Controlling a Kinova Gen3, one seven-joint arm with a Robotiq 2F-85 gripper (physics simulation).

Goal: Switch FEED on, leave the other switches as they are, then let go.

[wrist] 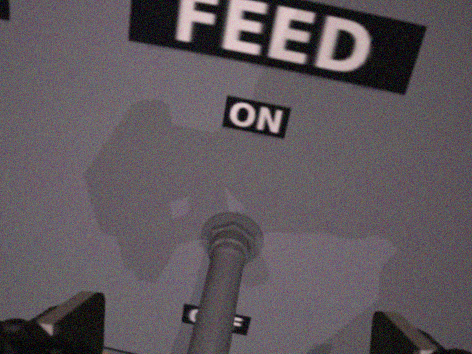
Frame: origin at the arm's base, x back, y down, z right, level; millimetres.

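Seen in the pictures: gripper, between the fingertips: (236, 333).
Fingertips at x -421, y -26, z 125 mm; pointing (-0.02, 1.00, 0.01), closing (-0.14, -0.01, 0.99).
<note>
Pixels of each thing's middle, then the offset from my fingertips to it. "pt": a spot on its surface instead.
- FEED switch, a spot on its surface: (223, 290) pt dx -14, dy -5, dz -7 mm
- OFF label, a spot on its surface: (242, 324) pt dx +7, dy +35, dz +3 mm
- large FEED label, middle of its body: (272, 31) dx -90, dy -19, dz -7 mm
- grey panel, middle of its body: (130, 31) dx -101, dy +45, dz -67 mm
- black label, a spot on its surface: (4, 9) pt dx -84, dy -16, dz -88 mm
The FEED switch (223, 290) is a grey round lever coming out of a ringed nut on the grey panel. It slants down over the OFF label (242, 324) and covers part of it; its tip is cut off by the lower edge of the view. The ON label (256, 117) and the large FEED label (280, 37) are above it. My gripper (236, 333) is open, with one finger to the left of the lever and the other to the right, both apart from it.
The grey panel (320, 190) fills most of the view, with the gripper's shadow across it. A corner of another black label (4, 9) shows at the top left. A dark panel edge shows at the bottom left. The other switches do not show.
</note>
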